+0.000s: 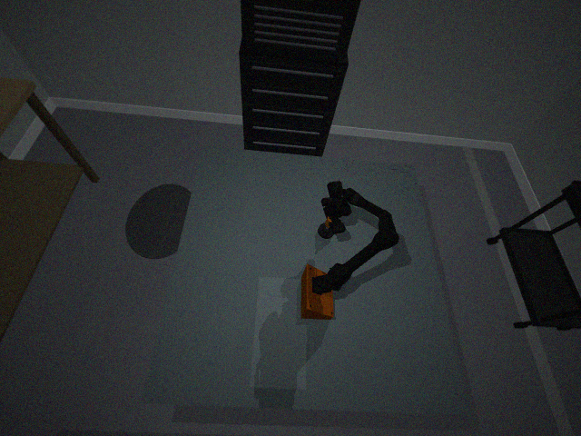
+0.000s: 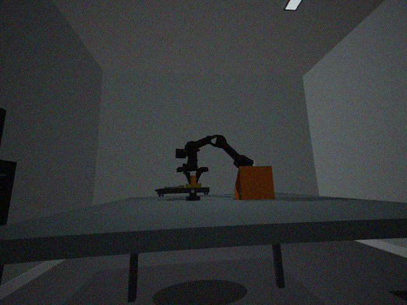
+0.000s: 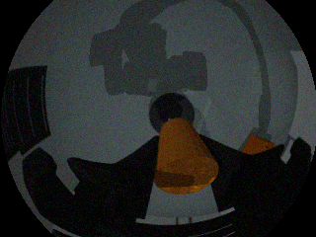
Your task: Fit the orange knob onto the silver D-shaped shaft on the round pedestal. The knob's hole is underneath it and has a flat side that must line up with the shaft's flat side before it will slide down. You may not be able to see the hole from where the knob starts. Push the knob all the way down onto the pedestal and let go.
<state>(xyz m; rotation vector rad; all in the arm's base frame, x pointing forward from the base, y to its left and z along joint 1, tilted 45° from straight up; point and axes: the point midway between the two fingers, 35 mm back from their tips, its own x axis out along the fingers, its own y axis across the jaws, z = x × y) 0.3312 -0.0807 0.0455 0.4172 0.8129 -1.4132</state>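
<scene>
The dark round pedestal lies 60 mm below my gripper tip. The rest, counted from my gripper tip: orange knob 30 mm above.
</scene>
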